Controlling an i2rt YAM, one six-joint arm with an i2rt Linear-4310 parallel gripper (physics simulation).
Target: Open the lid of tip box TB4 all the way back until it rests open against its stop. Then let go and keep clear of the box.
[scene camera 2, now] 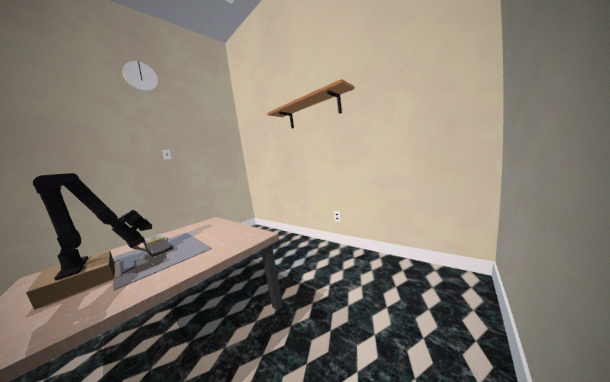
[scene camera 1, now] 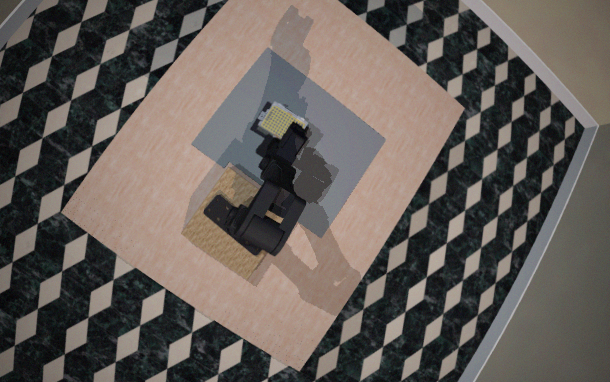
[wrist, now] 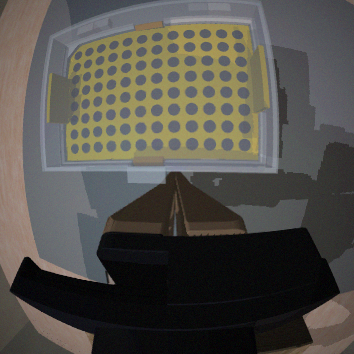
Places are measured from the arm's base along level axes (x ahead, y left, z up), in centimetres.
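Where they show: gripper, fingertip midpoint: [scene camera 2: 147, 250] [wrist: 174, 177]; arm's base at its link origin: [scene camera 2: 73, 267] [scene camera 1: 236, 225].
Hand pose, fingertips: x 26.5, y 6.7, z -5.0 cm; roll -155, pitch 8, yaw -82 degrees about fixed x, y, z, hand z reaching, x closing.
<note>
Things, the pixels of their top centre, and the offset from my fingertips. Level surfaces: height alone.
- tip box at its top centre: [wrist: 134, 73] [scene camera 1: 284, 123] [scene camera 2: 155, 237] dx +5.3, dy +1.8, dz +5.3 cm
- pale front tab at its top centre: [wrist: 145, 174] dx +0.8, dy +1.0, dz +4.0 cm
- grey mat at its surface level: dz -2.4 cm
- pinkish wooden table at its surface level: dz -2.7 cm
The tip box [scene camera 1: 280, 120] [scene camera 2: 159, 245] [wrist: 157, 92] has a yellow rack with rows of round grey holes and stands on the grey mat. Its clear lid [wrist: 100, 166] lies over the rack; whether its front edge is slightly raised cannot be told. A pale front tab [wrist: 146, 175] sticks out of the near side. No TB4 label is readable. My gripper [wrist: 174, 177] is shut and empty, with its brown fingertips at the near long edge of the lid, just right of the tab. Whether they touch it is unclear. In scene camera 1 the arm hides the fingertips.
The grey mat [scene camera 1: 350, 135] [scene camera 2: 195, 244] lies on the pinkish wooden table [scene camera 1: 125, 175] [scene camera 2: 235, 234]. The arm's base stands on a wooden block [scene camera 1: 220, 240] [scene camera 2: 42, 293] behind the gripper. A wall shelf [scene camera 2: 312, 99] hangs far from the table.
</note>
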